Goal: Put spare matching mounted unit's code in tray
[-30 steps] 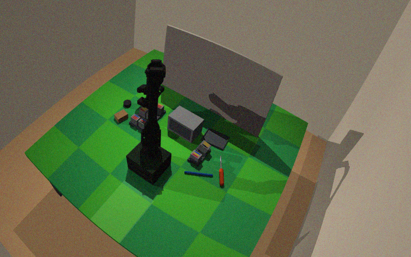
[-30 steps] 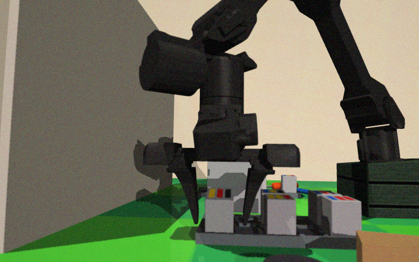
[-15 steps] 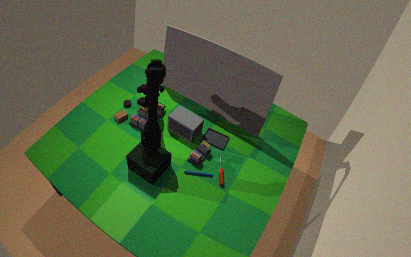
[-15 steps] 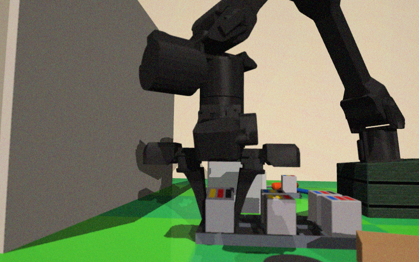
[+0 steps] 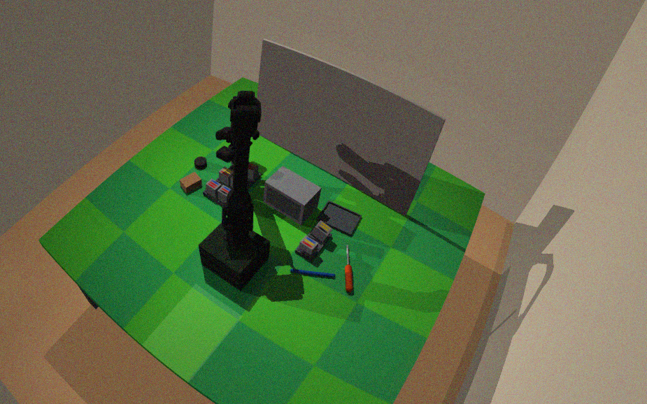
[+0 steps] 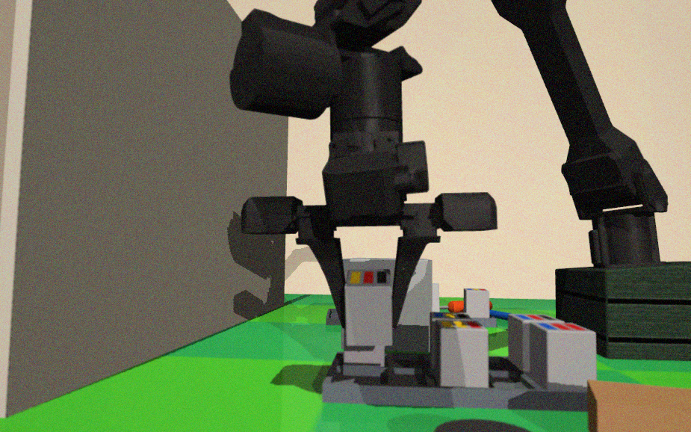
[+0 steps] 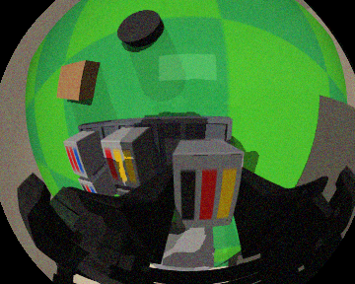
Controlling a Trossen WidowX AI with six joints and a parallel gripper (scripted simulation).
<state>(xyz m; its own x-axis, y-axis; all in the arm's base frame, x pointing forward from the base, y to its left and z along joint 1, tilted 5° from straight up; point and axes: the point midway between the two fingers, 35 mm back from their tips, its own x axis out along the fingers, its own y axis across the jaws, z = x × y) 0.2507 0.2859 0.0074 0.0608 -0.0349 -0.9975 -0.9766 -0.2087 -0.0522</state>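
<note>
My gripper tip is 11 cm short of the dark flat tray, 40 cm to the left of it and 5 cm above it. Round my gripper tip: black puck (9 cm behind, 13 cm to the left, 4 cm below); brown block (18 cm behind, 6 cm to the left, 3 cm below); grey spare block (3 cm above).
</note>
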